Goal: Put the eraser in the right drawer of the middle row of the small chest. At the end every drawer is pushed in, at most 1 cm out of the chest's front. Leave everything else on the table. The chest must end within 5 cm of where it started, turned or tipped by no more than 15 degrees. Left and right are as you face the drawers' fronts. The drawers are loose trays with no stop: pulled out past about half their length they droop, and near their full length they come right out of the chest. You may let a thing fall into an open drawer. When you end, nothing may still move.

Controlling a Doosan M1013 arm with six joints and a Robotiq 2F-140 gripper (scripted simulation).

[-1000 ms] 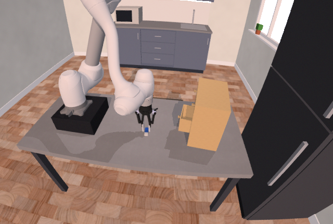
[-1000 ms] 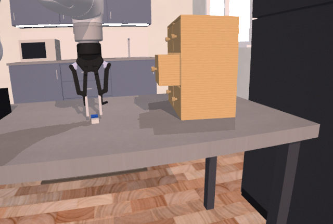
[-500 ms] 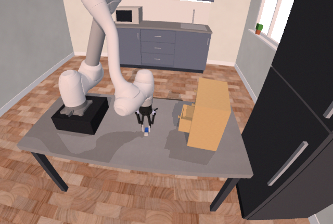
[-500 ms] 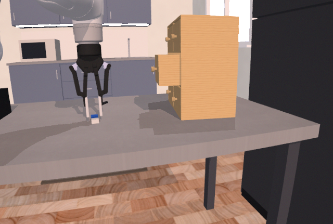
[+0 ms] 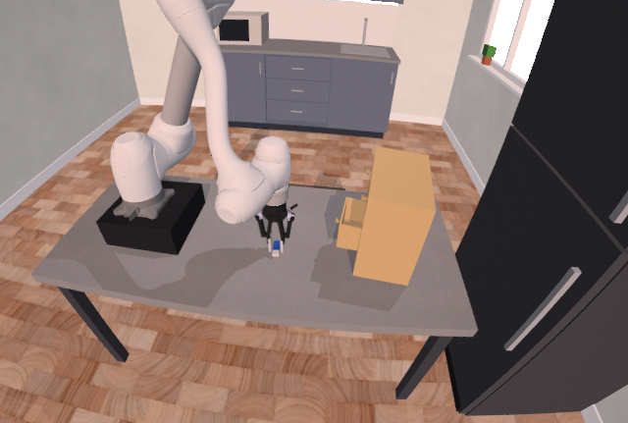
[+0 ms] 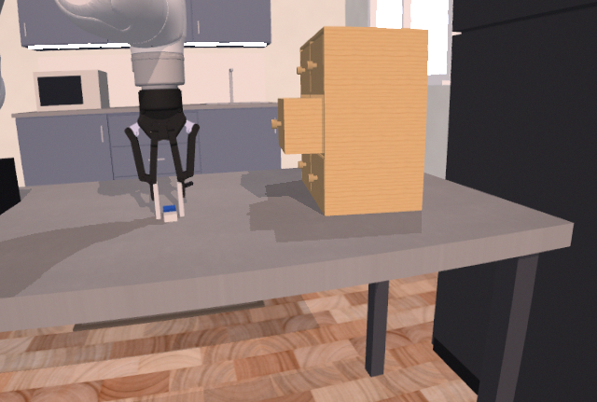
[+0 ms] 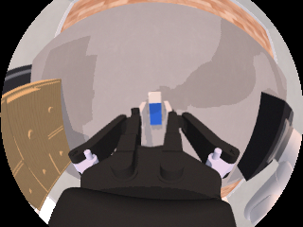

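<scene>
Now: the eraser 30 mm below my hand and 10 mm to the right of it. From my hand the other things lie so: black pen-like thing 240 mm to the left, 30 mm below, 30 mm ahead.
</scene>
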